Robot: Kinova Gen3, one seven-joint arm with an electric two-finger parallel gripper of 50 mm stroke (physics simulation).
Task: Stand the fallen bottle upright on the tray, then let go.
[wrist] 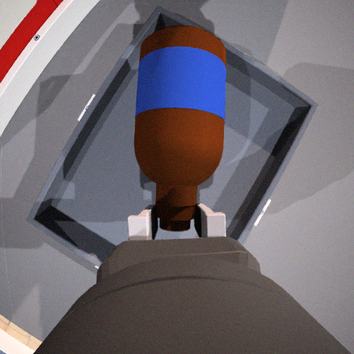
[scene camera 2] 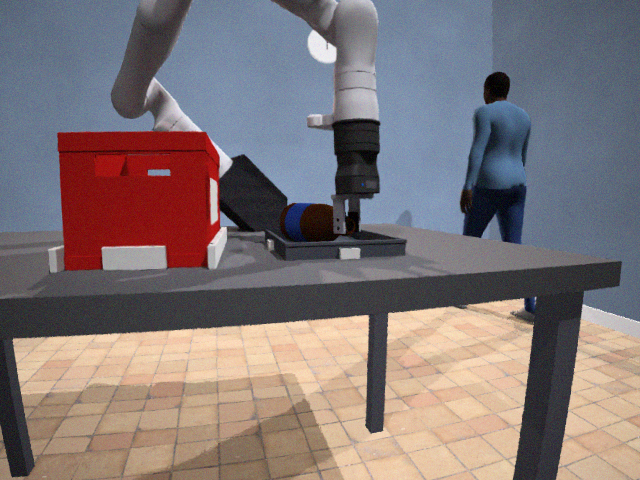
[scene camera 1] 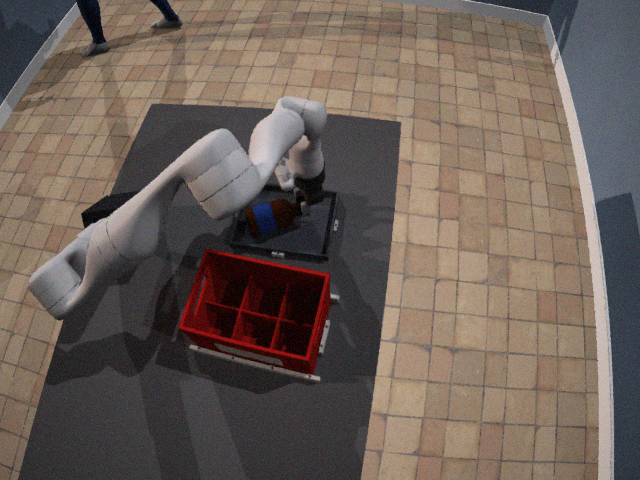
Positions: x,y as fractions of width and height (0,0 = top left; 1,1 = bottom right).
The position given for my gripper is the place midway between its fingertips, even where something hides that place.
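Labels:
You'd find my gripper in the wrist view (0.50,0.61), and the same gripper is there in scene camera 2 (0.54,0.48) and in scene camera 1 (0.47,0.43) too.

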